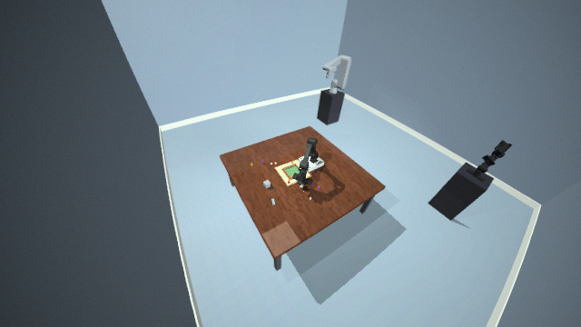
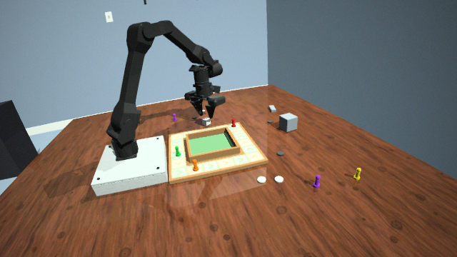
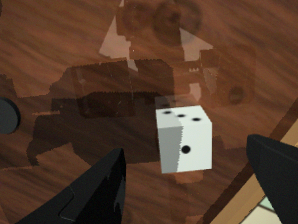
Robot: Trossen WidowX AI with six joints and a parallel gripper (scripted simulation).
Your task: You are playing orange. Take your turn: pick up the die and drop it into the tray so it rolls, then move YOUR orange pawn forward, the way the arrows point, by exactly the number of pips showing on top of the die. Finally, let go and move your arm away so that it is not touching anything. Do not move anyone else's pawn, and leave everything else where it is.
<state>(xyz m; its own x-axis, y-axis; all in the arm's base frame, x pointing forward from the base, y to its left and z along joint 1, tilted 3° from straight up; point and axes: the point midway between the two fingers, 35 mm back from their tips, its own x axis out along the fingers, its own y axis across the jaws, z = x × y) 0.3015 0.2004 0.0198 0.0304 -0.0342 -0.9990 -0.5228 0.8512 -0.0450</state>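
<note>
Now: gripper tip 2 cm above the white die. Also, from my gripper tip: green pawn: 14 cm behind, 22 cm to the right; then tray floor: 3 cm behind, 20 cm to the right, 2 cm below; then red pawn: 9 cm ahead, 10 cm to the right.
</note>
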